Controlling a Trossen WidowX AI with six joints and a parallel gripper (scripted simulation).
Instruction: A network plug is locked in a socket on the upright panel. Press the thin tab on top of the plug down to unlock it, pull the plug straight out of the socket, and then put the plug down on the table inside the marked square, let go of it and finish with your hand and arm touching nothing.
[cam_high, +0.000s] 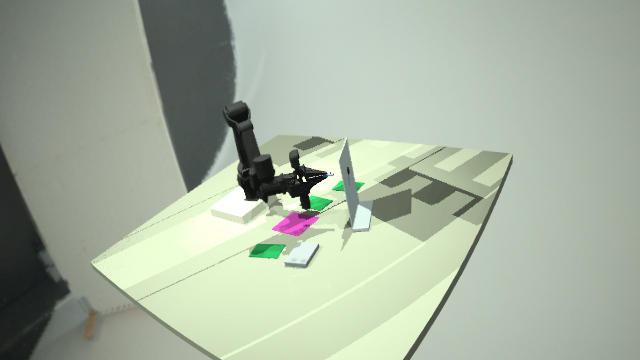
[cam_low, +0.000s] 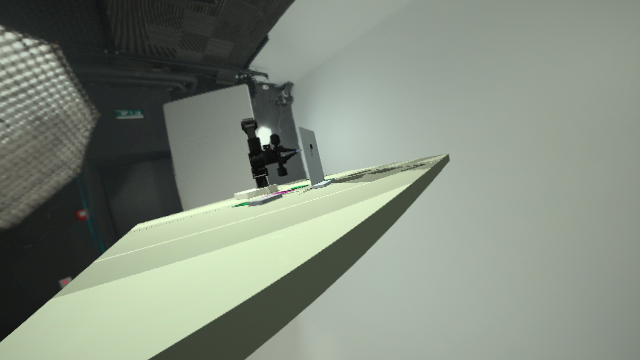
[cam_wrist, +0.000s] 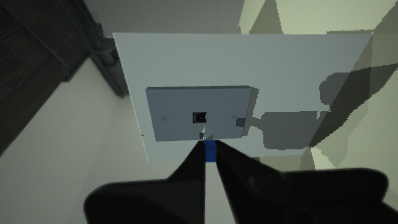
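Now: gripper tip 140 mm past the magenta square, 40 mm to the left of it and 170 mm above it. The rest, counted from my gripper tip: flat grey block: 30 mm behind, 210 mm to the right, 160 mm below; then network plug: right at my gripper tip; then grey panel: 70 mm ahead, 20 mm to the left, 60 mm below.
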